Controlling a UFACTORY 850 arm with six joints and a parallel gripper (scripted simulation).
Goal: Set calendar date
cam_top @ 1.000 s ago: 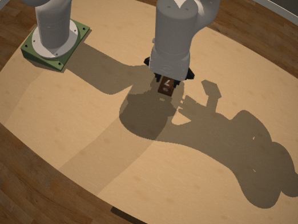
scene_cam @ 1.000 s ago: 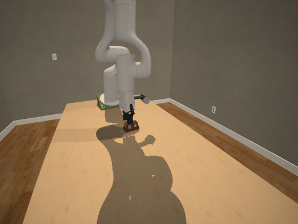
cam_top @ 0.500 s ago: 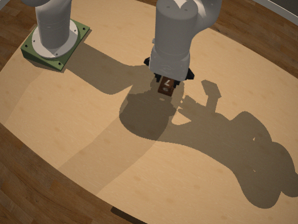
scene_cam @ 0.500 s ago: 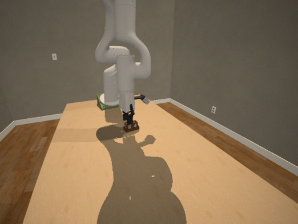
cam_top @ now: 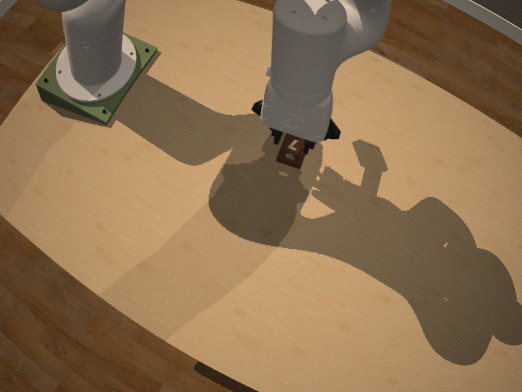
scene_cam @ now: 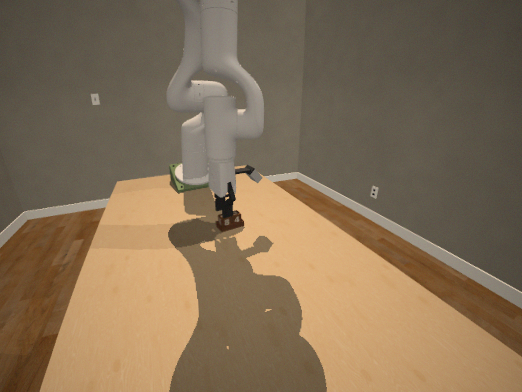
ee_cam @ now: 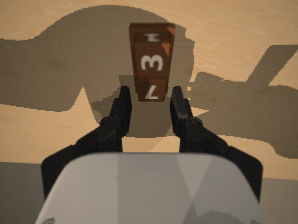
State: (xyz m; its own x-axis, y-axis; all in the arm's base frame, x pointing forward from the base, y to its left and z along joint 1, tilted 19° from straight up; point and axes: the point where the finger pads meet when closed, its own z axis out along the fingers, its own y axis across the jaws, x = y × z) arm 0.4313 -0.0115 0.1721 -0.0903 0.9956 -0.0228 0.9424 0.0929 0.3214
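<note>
My hand is 60 mm above the tray and 20 mm to the right of it.
</note>
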